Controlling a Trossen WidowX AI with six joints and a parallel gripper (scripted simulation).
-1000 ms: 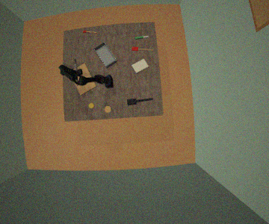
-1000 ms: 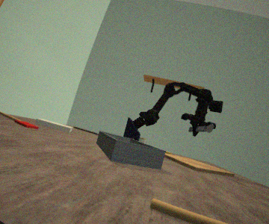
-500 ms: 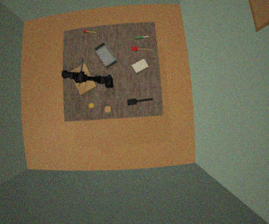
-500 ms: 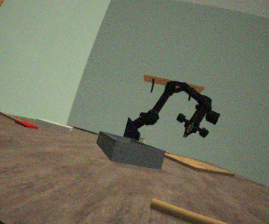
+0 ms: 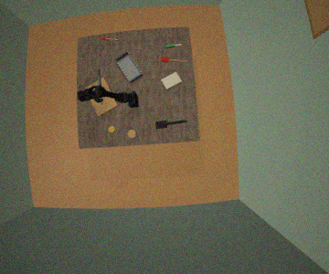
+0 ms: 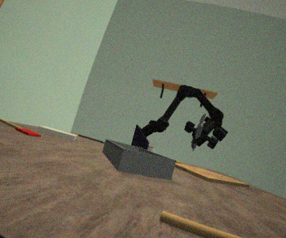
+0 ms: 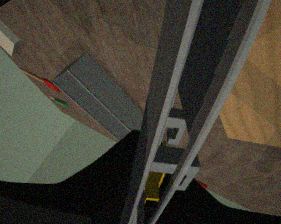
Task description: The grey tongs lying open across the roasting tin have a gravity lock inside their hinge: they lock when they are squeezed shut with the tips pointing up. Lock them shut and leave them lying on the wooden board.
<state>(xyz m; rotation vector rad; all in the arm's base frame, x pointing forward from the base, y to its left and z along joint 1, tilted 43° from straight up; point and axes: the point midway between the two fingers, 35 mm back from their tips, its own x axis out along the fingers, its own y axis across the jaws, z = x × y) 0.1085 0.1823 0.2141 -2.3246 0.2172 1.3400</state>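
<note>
My gripper tip is now 13 cm above the wooden board, 9 cm to the right of it and 2 cm past it. The rest, counted from my gripper tip: grey roasting tin: 25 cm ahead, 24 cm to the right, 11 cm below; yellow disc: 38 cm behind, 13 cm below, 1 cm to the left; white block: 67 cm to the right, 13 cm below, 5 cm ahead.
</note>
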